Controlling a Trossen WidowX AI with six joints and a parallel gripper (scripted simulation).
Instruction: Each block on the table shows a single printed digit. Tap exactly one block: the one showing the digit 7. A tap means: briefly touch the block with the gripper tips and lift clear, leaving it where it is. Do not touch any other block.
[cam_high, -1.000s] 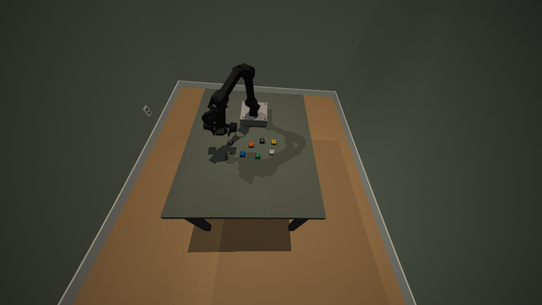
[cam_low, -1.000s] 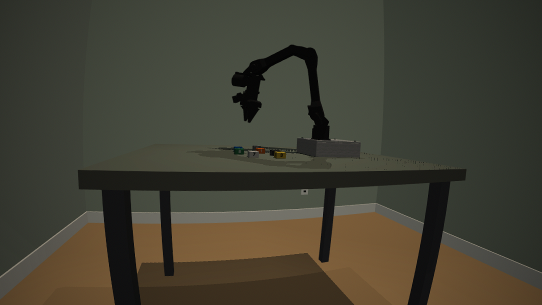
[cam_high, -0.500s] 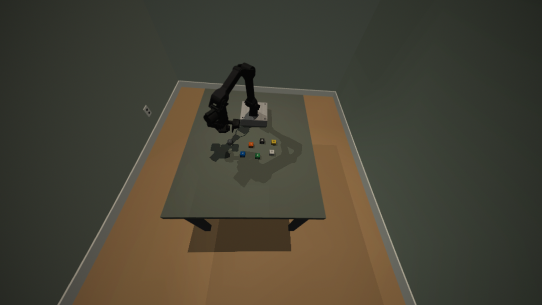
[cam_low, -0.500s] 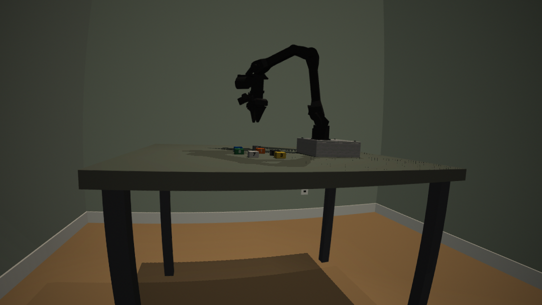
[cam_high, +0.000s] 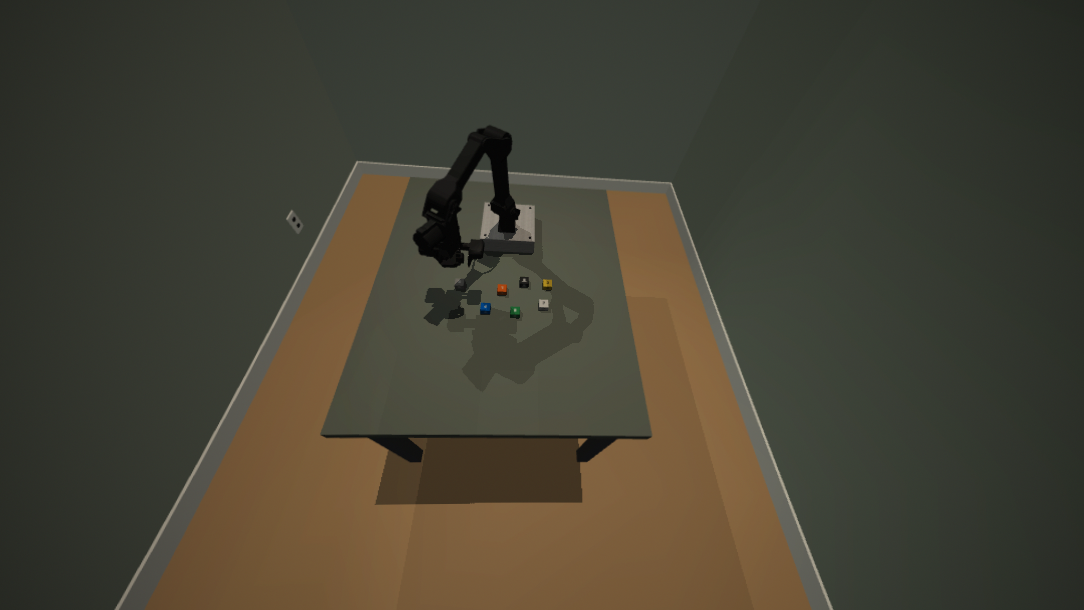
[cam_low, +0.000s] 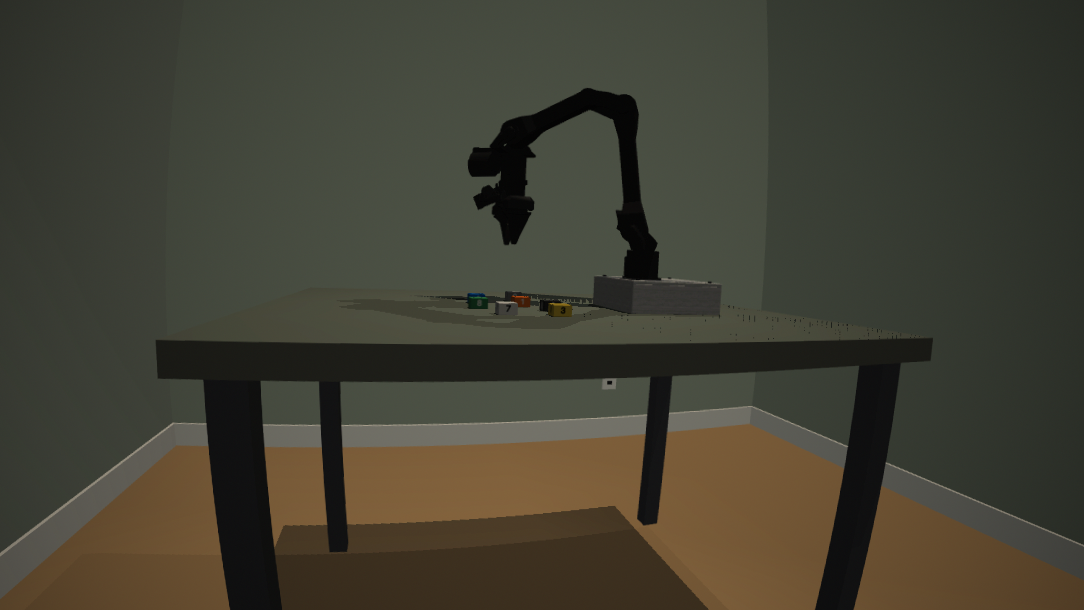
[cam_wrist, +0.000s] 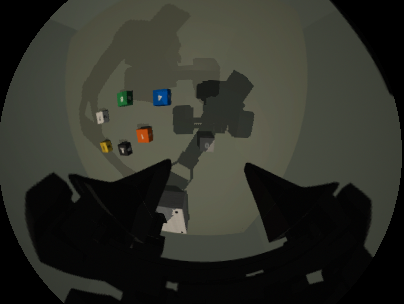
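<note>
My gripper tip is 290 mm to the right of the white block, 120 mm above it and 60 mm short of it. From my gripper tip the other things lie so: grey block (120 mm below, 10 mm behind); blue block (120 mm below, 100 mm to the left, 90 mm ahead); orange block (150 mm to the left, 120 mm below).
</note>
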